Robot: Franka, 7 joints.
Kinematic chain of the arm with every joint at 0, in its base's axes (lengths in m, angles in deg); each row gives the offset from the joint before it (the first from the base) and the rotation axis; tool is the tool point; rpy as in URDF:
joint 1: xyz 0 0 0.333 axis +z
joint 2: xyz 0 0 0 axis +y
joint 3: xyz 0 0 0.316 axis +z
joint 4: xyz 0.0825 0 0 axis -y
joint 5: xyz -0.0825 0 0.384 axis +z
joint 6: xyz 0 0 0 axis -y
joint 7: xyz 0.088 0 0 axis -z
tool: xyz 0 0 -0.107 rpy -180 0 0
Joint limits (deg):
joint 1: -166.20..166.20
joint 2: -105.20..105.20
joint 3: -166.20..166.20
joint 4: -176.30..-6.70
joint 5: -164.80..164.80
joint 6: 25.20..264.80
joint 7: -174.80..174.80
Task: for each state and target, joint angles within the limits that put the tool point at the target. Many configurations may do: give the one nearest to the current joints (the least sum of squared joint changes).
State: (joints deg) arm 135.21 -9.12 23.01 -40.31 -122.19 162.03 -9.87
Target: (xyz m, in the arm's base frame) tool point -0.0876 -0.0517 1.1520
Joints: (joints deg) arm 135.74 -24.32 7.16 -39.71 -124.98 168.02 -9.87
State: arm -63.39 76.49 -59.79 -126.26 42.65 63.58 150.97
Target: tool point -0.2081 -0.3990 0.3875
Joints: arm -43.43 63.58 -99.46 -113.03 33.80 51.83 150.97
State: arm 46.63 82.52 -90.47 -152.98 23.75 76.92 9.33
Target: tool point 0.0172 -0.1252 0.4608
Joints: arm 43.39 105.20 -127.41 -164.92 -8.72 66.57 9.33
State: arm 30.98 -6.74 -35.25 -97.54 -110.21 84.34 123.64
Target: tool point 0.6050 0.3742 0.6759
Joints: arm 49.94 26.16 -17.71 -69.52 -120.05 102.98 123.64
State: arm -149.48 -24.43 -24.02 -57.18 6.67 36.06 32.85
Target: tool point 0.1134 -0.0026 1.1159
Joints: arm -157.40 -31.49 2.09 -28.12 18.50 89.33 32.85
